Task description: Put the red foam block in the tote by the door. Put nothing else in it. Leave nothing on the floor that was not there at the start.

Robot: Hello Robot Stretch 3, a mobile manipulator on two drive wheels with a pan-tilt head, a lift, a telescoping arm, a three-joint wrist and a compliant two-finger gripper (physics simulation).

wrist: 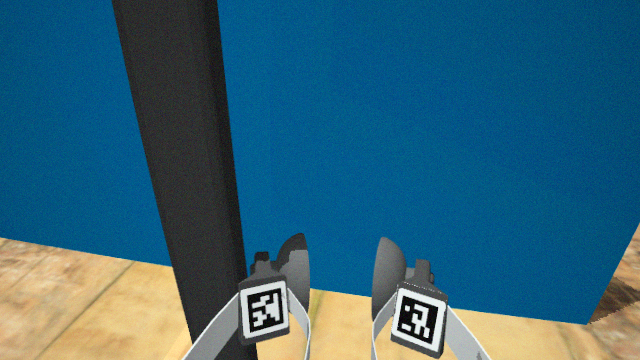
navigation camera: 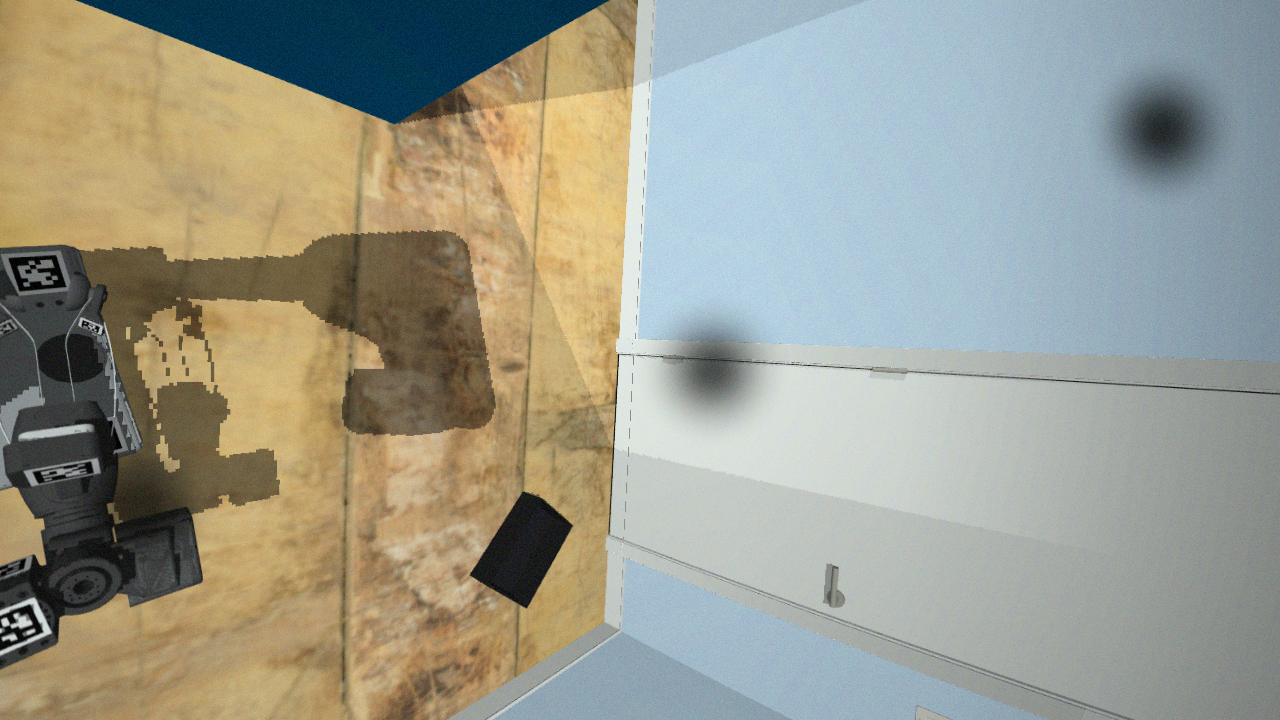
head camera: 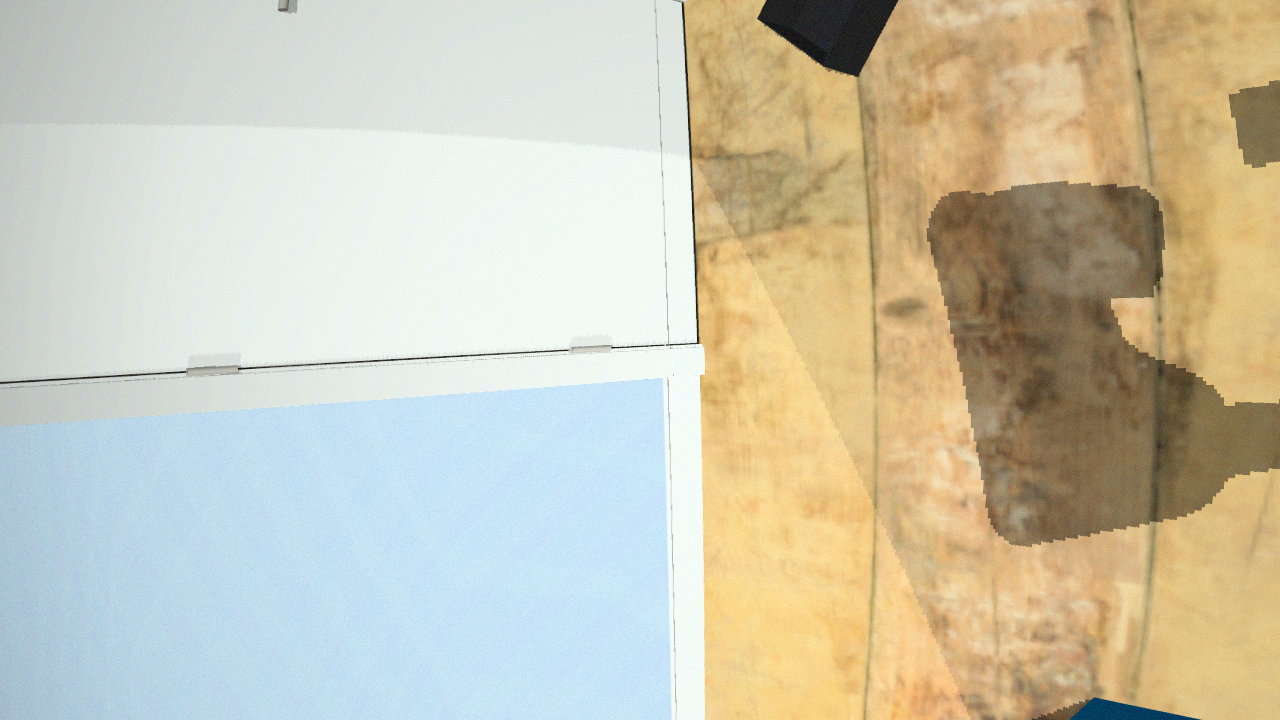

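Where they show: gripper, fingertip midpoint: (wrist: 340, 262) (navigation camera: 41, 272); robot's base at its link origin: (navigation camera: 71, 354).
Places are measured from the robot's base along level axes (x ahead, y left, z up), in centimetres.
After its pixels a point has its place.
Note:
The red foam block does not show in these views. A black box (head camera: 827, 34) {z 0.3, x 90.8, y -79.6 cm} (navigation camera: 521, 548) {z 0.4, x 82.5, y -87.9 cm} stands on the floor close to the white door (head camera: 358, 250) {z 75.2, x 139.7, y -51.2 cm} (navigation camera: 760, 429) {z 64.5, x 138.7, y -54.9 cm}. I cannot tell if it is the tote or if its top is open. My gripper (wrist: 340, 262) {z 53.1, x 1.1, y 10.4 cm} is low in the wrist view, its two fingertips apart with nothing between them. Wooden floor and a large blue panel show behind the fingers.
The blue panel (navigation camera: 375, 53) {z 27.5, x 51.8, y 49.9 cm} (wrist: 425, 125) {z 46.3, x 23.7, y 57.3 cm} also shows at the head view's bottom edge. A dark post (wrist: 185, 150) crosses the wrist view. Robot parts (navigation camera: 67, 358) {z 56.7, x 1.0, y 2.0 cm} show at the navigation view's left. A light blue wall (head camera: 340, 555) {z 81.3, x 154.6, y -2.0 cm} (navigation camera: 895, 205) {z 101.3, x 158.5, y 12.8 cm} adjoins the door. Shadows lie on the wooden floor (head camera: 787, 537) {z 0.0, x 130.6, y 9.6 cm} (navigation camera: 250, 179) {z 0.0, x 33.3, y 30.5 cm}.

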